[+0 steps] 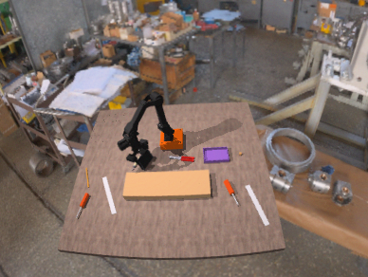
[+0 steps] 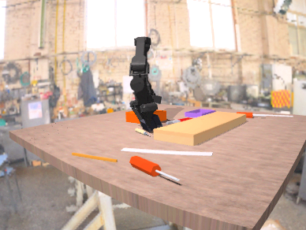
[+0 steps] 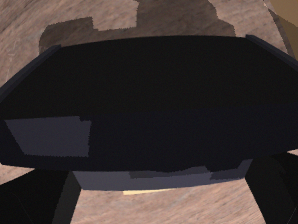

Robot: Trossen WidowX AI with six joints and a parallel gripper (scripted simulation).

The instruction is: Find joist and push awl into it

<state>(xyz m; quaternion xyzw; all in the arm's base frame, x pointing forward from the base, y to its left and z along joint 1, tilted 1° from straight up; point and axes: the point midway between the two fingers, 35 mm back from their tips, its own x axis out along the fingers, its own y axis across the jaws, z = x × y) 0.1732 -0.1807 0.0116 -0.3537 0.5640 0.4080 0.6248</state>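
Right now the awl is 4 cm to the right of my gripper tip, 3 cm ahead of it and 2 cm below it. Round my gripper tip: purple tray: 50 cm to the left, 4 cm behind, 2 cm below; black stud finder: 1 cm to the left, 1 cm behind; yellow pencil: 38 cm to the right, 14 cm ahead, 3 cm below.
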